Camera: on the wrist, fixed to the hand. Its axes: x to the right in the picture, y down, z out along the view.
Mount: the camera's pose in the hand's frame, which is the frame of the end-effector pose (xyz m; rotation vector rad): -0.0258 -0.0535 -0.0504 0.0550 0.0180 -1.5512
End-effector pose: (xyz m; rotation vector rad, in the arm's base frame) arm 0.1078 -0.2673 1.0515 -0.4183 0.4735 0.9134
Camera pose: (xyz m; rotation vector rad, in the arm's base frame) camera 0.1279 -0.3400 1.0321 -0.5799 0.0805 -0.6028
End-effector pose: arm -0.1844 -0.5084 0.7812 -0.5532 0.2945 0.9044
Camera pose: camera -0.1572 -0.5804 0.7693 -0.5515 -0.1370 -0.6088
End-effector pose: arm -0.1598 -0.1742 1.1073 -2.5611 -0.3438 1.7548
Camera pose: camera -0.1313 -0.1214 1.1570 -1.2837 -1.5997 0.9788
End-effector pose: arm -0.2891 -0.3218 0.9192 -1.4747 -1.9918 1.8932
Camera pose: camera -0.2767 -0.2894 0.9889 0.2596 -1.9077 1.0809
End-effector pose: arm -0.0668 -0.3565 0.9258 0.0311 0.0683 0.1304
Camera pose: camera -0.0890 -0.4116 0.8753 0.0249 0.0980 -1.4220
